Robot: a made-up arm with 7 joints. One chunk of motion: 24 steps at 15 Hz.
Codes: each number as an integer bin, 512 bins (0 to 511) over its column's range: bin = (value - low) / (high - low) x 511, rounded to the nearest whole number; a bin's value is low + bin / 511 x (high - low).
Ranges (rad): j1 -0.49..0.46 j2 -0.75..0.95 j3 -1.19..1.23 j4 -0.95..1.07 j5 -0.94..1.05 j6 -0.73..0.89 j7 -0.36..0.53
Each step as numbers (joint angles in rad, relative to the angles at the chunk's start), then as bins.
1 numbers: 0.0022 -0.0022 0.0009 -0.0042 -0.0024 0.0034 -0.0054
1 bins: 265 225 251 239 241 231 204
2 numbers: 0.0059 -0.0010 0.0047 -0.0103 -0.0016 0.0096 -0.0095
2 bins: 267 225 252 238 241 233 201
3 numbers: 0.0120 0.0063 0.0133 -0.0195 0.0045 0.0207 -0.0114
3 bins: 270 227 254 235 243 237 200
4 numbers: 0.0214 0.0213 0.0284 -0.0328 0.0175 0.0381 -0.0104
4 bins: 275 232 257 232 246 242 201
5 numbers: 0.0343 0.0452 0.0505 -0.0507 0.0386 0.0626 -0.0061
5 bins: 282 239 262 227 251 250 203
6 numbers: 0.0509 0.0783 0.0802 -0.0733 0.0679 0.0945 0.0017
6 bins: 291 249 268 222 259 260 208
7 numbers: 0.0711 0.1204 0.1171 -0.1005 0.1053 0.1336 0.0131
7 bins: 302 262 276 215 268 272 214
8 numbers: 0.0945 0.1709 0.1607 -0.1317 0.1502 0.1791 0.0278
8 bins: 314 277 285 207 280 287 223
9 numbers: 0.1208 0.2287 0.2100 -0.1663 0.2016 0.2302 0.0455
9 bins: 329 294 296 198 293 303 233
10 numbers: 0.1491 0.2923 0.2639 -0.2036 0.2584 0.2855 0.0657
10 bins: 344 313 307 189 308 320 244
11 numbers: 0.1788 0.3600 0.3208 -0.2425 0.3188 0.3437 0.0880
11 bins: 360 334 319 179 323 339 257
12 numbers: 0.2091 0.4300 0.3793 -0.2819 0.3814 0.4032 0.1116
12 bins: 376 355 331 169 339 357 271
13 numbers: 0.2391 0.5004 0.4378 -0.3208 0.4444 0.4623 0.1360
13 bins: 392 376 344 159 355 376 285
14 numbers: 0.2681 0.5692 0.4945 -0.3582 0.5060 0.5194 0.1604
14 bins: 408 397 356 150 371 394 299
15 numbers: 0.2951 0.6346 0.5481 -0.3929 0.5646 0.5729 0.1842
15 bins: 422 416 367 141 386 411 312
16 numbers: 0.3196 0.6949 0.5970 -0.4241 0.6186 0.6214 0.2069
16 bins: 435 434 377 133 400 426 325
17 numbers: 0.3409 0.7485 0.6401 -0.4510 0.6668 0.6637 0.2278
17 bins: 447 450 386 126 413 440 337
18 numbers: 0.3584 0.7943 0.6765 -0.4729 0.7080 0.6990 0.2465
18 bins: 456 464 394 121 423 451 348
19 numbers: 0.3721 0.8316 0.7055 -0.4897 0.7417 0.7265 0.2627
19 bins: 464 475 400 116 432 459 358
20 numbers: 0.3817 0.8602 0.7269 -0.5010 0.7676 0.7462 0.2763
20 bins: 469 484 405 114 438 466 365
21 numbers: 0.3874 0.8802 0.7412 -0.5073 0.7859 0.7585 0.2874
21 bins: 472 490 408 112 443 470 372
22 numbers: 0.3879 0.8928 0.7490 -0.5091 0.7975 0.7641 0.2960
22 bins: 472 494 409 112 446 471 377
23 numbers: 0.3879 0.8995 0.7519 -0.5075 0.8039 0.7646 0.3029
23 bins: 472 496 410 112 448 471 381
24 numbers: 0.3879 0.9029 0.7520 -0.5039 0.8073 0.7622 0.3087
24 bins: 472 497 410 113 449 471 384
